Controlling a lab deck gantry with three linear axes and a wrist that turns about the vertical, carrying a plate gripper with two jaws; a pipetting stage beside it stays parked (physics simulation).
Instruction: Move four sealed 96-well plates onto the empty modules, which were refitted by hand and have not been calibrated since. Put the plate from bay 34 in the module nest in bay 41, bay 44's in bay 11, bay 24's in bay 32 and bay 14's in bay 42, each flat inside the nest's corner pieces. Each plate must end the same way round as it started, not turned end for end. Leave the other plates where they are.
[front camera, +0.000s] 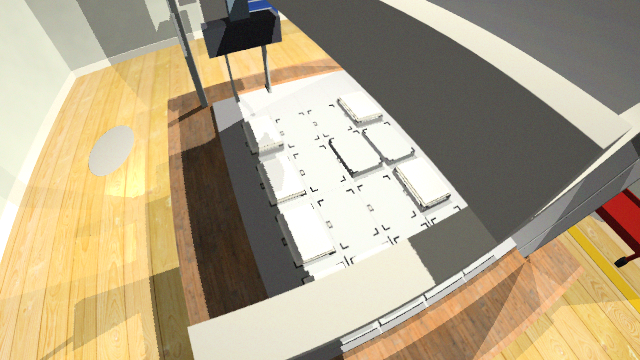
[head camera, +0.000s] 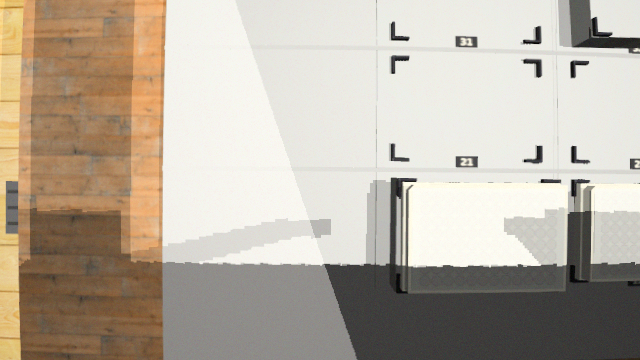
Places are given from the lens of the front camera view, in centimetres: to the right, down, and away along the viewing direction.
my gripper (front camera: 252, 94): -17, -22, 63
bay 32 module (front camera: 353, 151): 9, -8, 71
tall grey panel (front camera: 588, 50): 43, -21, 30
The marked spots on the tall grey panel and the bay 32 module are 54 cm apart.
